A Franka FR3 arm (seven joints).
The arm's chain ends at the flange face. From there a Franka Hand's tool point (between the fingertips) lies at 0.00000 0.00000 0.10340 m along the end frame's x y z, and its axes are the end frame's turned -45 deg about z.
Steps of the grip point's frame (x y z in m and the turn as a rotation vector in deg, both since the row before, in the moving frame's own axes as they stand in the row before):
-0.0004, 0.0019, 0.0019, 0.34, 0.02, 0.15
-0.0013, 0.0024, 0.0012, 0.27, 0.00, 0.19
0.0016, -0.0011, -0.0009, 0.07, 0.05, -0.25
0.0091, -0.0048, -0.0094, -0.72, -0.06, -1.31
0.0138, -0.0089, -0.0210, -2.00, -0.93, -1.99
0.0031, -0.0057, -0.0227, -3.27, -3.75, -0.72
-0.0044, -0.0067, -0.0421, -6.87, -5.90, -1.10
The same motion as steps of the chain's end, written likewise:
0.0015, 0.0021, 0.0019, 0.25, -0.23, 0.15
0.0011, 0.0030, 0.0012, 0.19, -0.19, 0.19
0.0004, -0.0018, -0.0009, 0.08, -0.01, -0.25
0.0022, -0.0108, -0.0094, -0.55, 0.47, -1.31
0.0020, -0.0198, -0.0209, -2.07, 0.76, -1.99
-0.0013, -0.0152, -0.0223, -4.96, -0.34, -0.72
-0.0092, -0.0178, -0.0408, -9.03, 0.69, -1.10

